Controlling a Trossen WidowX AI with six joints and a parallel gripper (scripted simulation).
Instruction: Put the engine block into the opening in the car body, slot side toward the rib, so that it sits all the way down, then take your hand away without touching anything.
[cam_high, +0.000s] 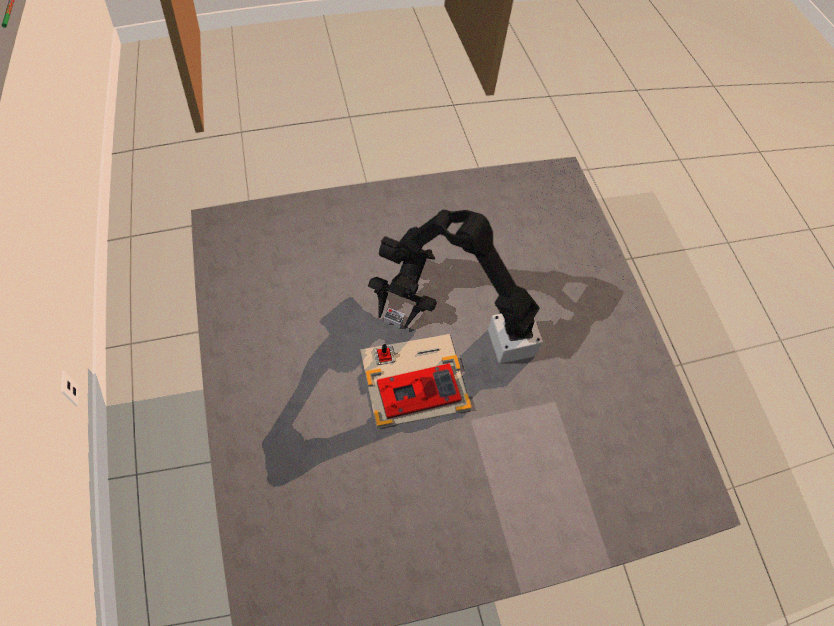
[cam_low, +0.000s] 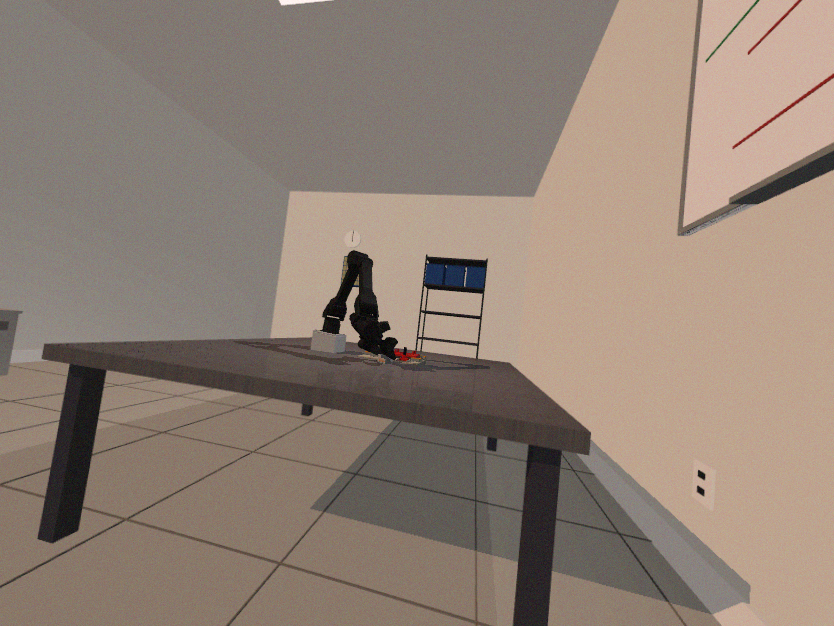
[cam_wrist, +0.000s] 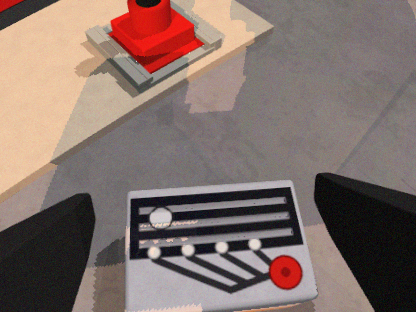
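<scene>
Now: gripper tip 10 mm to the left of the engine block and 10 mm above it. Also, from my gripper tip: black stick 90 mm to the left, 40 mm ahead, 20 mm above.
</scene>
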